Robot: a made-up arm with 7 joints.
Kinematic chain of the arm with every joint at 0, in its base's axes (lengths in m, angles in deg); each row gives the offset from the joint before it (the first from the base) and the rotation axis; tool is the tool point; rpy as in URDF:
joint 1: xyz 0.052 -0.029 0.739 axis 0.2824 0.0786 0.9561
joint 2: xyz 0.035 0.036 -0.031 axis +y
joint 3: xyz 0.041 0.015 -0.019 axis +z
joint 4: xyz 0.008 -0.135 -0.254 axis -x
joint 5: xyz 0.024 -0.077 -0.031 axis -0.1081 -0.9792 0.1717
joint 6: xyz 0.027 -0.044 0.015 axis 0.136 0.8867 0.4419
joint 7: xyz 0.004 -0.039 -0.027 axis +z
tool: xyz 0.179 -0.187 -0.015 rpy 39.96 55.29 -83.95
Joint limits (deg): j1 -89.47..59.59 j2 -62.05..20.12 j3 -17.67..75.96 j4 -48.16..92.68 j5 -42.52..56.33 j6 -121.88..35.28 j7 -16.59..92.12
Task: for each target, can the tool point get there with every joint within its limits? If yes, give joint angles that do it. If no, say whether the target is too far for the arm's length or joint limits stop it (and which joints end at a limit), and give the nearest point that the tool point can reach.
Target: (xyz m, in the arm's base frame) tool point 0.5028 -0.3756 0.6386
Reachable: yes | joints 3.31 -30.07 37.09 -21.75 17.31 -92.15 20.75
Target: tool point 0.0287 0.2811 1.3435
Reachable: no: joint limits stop it (at a limit: joint 1, joint 2, joint 3) | nearest point 0.1100 0.2607 1.1635 | short by 0.199 m
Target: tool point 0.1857 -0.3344 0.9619
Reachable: yes | joints -72.60 -49.68 6.22 70.86 3.15 -31.22 73.90
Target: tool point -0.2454 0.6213 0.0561
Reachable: no: too far | nearest point -0.1209 0.4564 0.1709 | short by 0.236 m
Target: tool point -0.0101 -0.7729 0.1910
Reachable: no: too far | nearest point 0.0041 -0.6755 0.2636 | short by 0.122 m
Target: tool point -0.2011 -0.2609 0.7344
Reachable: yes | joints -77.59 12.23 20.06 -3.87 25.54 -99.84 58.43
